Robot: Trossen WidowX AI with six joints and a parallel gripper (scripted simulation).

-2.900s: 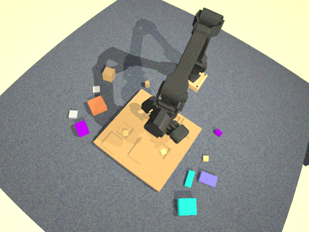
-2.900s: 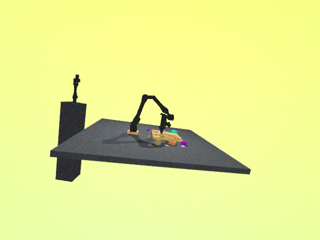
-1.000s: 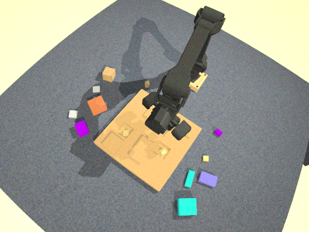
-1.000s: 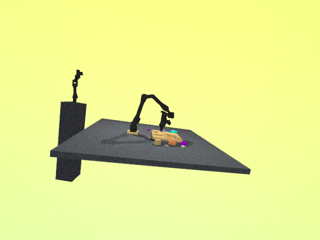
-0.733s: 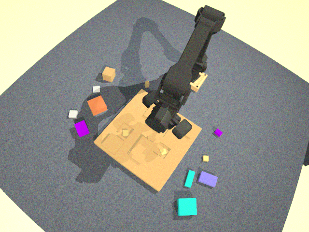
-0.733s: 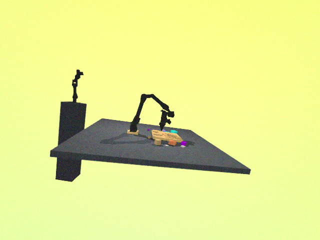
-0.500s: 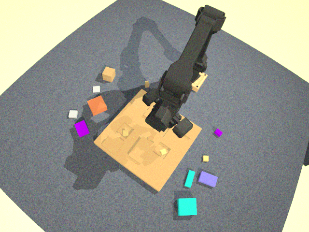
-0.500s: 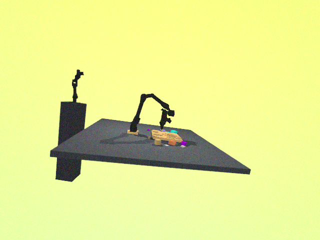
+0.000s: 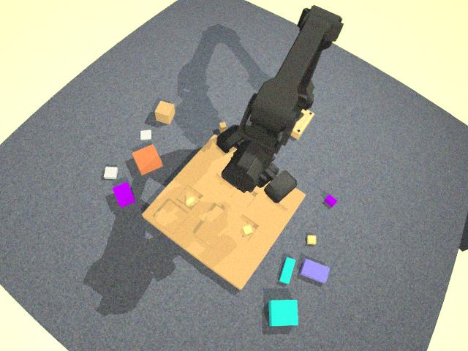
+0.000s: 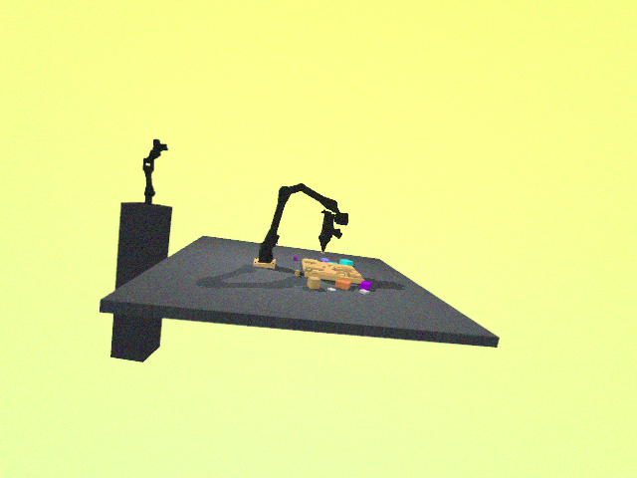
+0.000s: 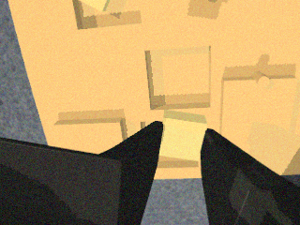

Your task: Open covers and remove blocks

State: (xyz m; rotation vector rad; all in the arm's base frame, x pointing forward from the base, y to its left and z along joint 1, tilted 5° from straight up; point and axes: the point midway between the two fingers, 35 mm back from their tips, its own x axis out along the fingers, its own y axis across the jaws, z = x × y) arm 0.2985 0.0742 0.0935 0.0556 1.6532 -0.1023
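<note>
Right now the magenta cube is 150 mm behind my gripper tip, 180 mm to the left of it and 100 mm below it. Also, from my gripper tip: lilac block (30 mm ahead, 260 mm to the left, 100 mm below); cyan bar (80 mm ahead, 200 mm to the left, 100 mm below); orange block (100 mm ahead, 250 mm to the right, 90 mm below).
</note>
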